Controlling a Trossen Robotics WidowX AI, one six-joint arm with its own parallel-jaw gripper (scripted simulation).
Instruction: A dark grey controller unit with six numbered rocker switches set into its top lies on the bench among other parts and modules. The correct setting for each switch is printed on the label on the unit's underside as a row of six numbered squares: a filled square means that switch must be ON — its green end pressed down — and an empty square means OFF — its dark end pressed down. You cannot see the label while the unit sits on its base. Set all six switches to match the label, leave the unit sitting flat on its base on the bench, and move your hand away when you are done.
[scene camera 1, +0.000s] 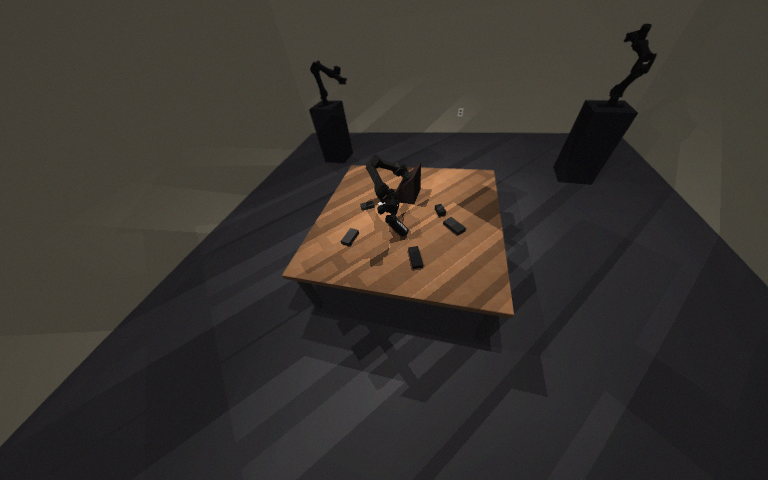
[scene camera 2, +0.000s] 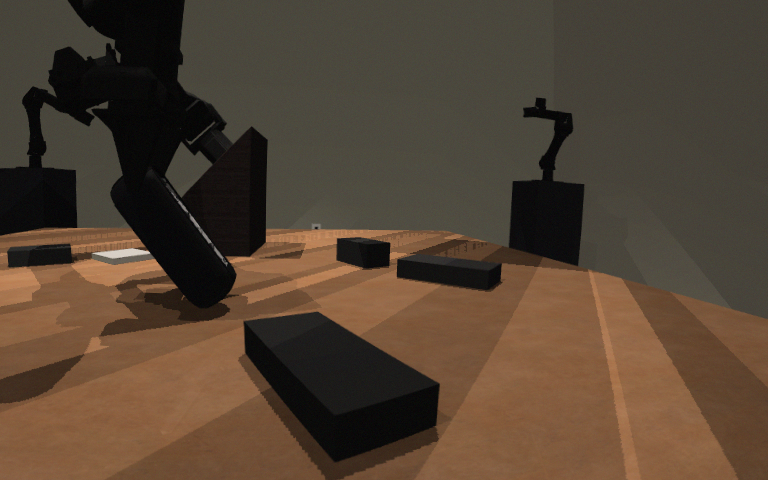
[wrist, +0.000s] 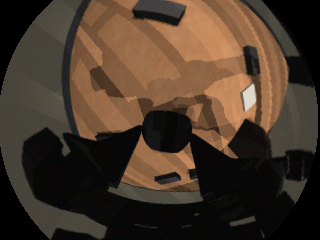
In view: the gripper (scene camera 2: 143, 191).
The gripper is seen too in the wrist view (wrist: 166, 132).
